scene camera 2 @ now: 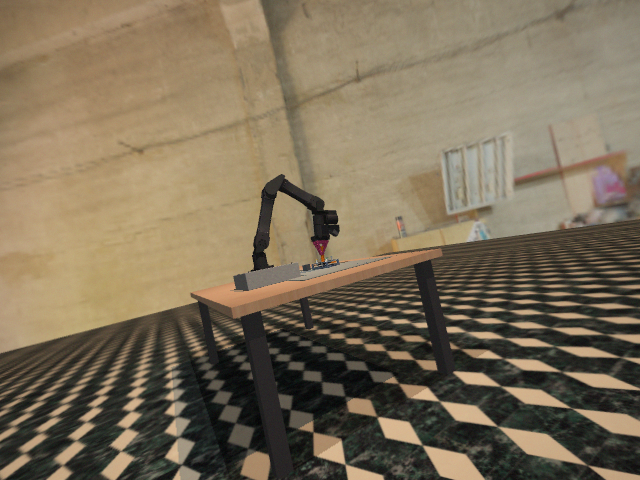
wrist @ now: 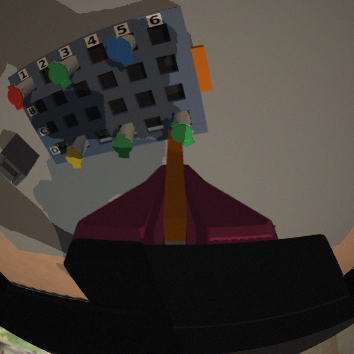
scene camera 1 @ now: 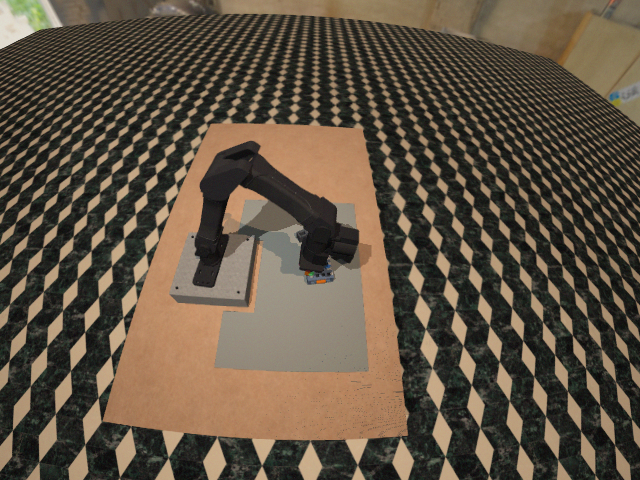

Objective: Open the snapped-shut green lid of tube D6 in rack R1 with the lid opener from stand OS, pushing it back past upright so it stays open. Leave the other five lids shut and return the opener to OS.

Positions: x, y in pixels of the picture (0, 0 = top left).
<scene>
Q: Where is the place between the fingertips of my gripper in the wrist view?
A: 174, 173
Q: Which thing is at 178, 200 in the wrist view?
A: A lid opener.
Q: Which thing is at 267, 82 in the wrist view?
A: A grey mat.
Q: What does my gripper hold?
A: A lid opener.
</scene>
